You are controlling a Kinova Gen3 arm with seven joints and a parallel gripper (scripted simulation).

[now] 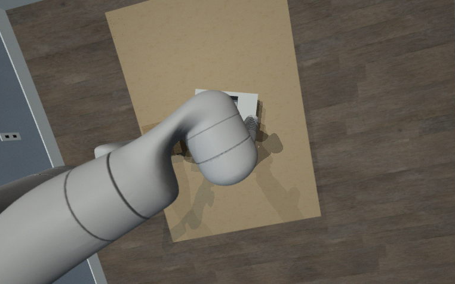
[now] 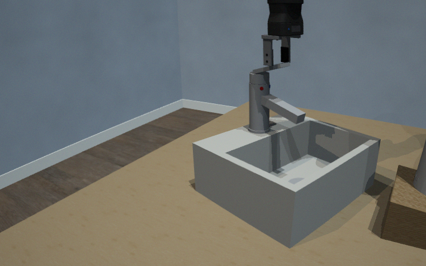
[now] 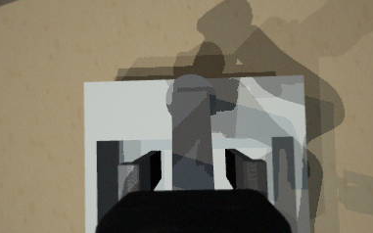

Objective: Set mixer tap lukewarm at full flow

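My gripper is now 20 mm short of the flat lever, 10 mm to the left of it and 30 mm above it. Round my hand: grey square sink (60 mm behind, 20 mm to the left, 270 mm below); grey mixer tap (30 mm ahead, 10 mm to the right, 80 mm below).
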